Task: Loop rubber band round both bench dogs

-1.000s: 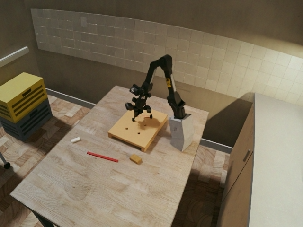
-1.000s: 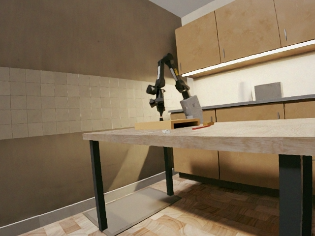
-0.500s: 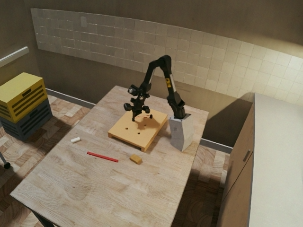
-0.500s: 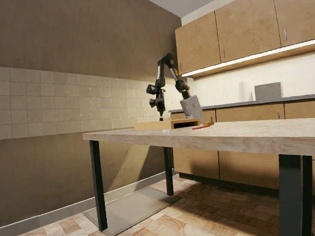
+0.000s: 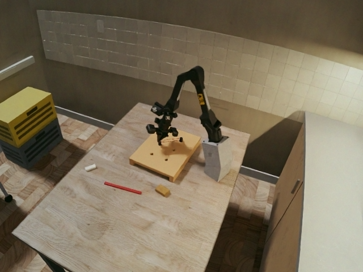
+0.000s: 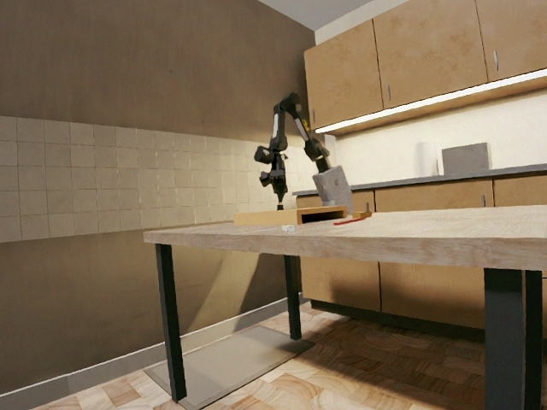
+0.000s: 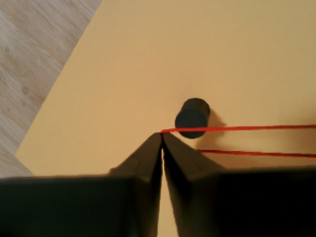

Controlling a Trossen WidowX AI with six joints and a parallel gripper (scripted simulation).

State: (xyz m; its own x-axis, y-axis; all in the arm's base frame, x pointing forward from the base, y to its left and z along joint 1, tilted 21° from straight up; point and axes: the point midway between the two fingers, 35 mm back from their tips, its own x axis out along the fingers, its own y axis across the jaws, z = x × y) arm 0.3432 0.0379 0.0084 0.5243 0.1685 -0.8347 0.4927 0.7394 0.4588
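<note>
My hand is 50 mm past the board, 10 mm to the left of it and 90 mm above it. Round my hand: red stick: 10 mm ahead, 360 mm to the left, 110 mm below; white cylinder: 260 mm ahead, 340 mm to the left, 110 mm below; tan block: 180 mm behind, 260 mm to the left, 100 mm below.
</note>
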